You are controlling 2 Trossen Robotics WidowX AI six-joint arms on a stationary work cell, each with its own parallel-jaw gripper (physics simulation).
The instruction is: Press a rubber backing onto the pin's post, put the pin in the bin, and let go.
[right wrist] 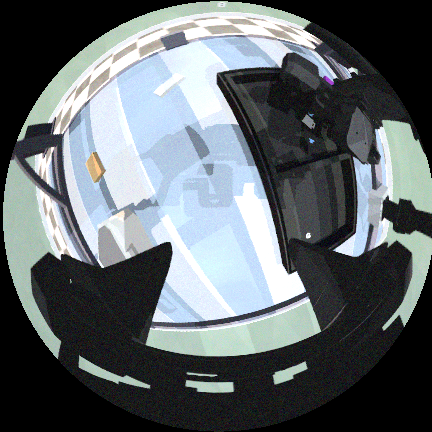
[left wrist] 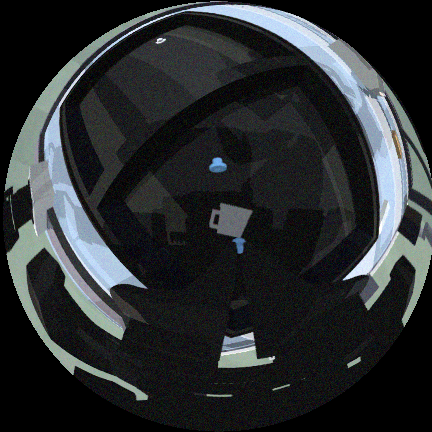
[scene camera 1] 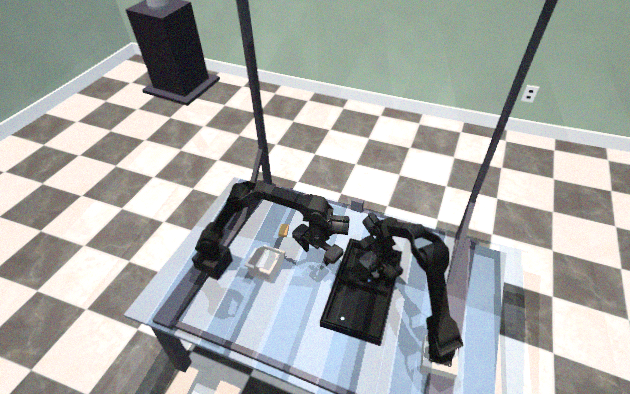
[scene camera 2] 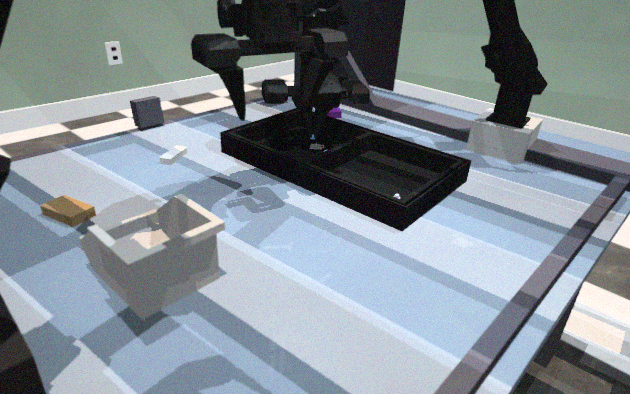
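Seen in the pictures: left gripper, fingertip midpoint: (right wrist: 310, 112) (left wrist: 238, 247) (scene camera 1: 377, 269) (scene camera 2: 312, 137); right gripper, fingertip midpoint: (right wrist: 232, 247) (scene camera 1: 317, 258) (scene camera 2: 275, 115); left arm's base, origin of the base link: (right wrist: 384, 207) (scene camera 1: 440, 353) (scene camera 2: 507, 120); right arm's base, origin of the base link: (scene camera 1: 210, 253).
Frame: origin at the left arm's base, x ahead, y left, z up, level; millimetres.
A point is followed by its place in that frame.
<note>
The grey mug-shaped pin (scene camera 2: 316, 146) {y -267, x 242, z -52 mm} (left wrist: 233, 220) {y -270, x 242, z -52 mm} (right wrist: 308, 121) {y -268, x 241, z -52 mm} lies in one compartment of the black tray (scene camera 1: 350, 334) {y -8, x 283, z -45 mm} (scene camera 2: 310, 172) {y -180, x 380, z -26 mm} (right wrist: 260, 165) {y -224, x 377, z -32 mm}; its post cannot be made out. My left gripper (scene camera 2: 312, 131) {y -283, x 234, z -39 mm} (left wrist: 238, 247) {y -283, x 234, z -39 mm} is shut on a blue rubber backing (scene camera 2: 313, 136) {y -278, x 237, z -36 mm} (left wrist: 240, 244) {y -280, x 238, z -36 mm} (right wrist: 311, 115) {y -277, x 236, z -39 mm}, held by its tips close above the pin's edge; contact cannot be told. A second blue backing (left wrist: 217, 165) {y -233, x 258, z -44 mm} (right wrist: 311, 140) {y -232, x 259, z -46 mm} lies beside the pin. My right gripper (scene camera 1: 316, 254) {y -194, x 447, z 78 mm} (right wrist: 232, 247) {y -194, x 447, z 78 mm} is open and empty above the table. The beige bin (scene camera 1: 260, 272) {y -141, x 651, z -11 mm} (scene camera 2: 165, 272) {y -143, x 674, z -16 mm} (right wrist: 107, 245) {y -228, x 691, z -24 mm} stands at picture left.
A small white piece (scene camera 1: 342, 318) {y -58, x 321, z -47 mm} (scene camera 2: 397, 195) {y -59, x 323, z -47 mm} (left wrist: 160, 41) (right wrist: 308, 235) {y -62, x 322, z -47 mm} lies in the tray's other compartment. An orange block (scene camera 1: 284, 230) {y -379, x 638, z -44 mm} (scene camera 2: 68, 210) {y -372, x 649, z -44 mm} (right wrist: 95, 167) {y -376, x 635, z -44 mm} lies near the bin. A white block (scene camera 2: 173, 154) {y -423, x 443, z -48 mm} (right wrist: 169, 85) {y -423, x 436, z -48 mm} and a dark box (scene camera 2: 147, 113) {y -572, x 380, z -26 mm} (right wrist: 174, 40) {y -571, x 374, z -29 mm} are farther back.
</note>
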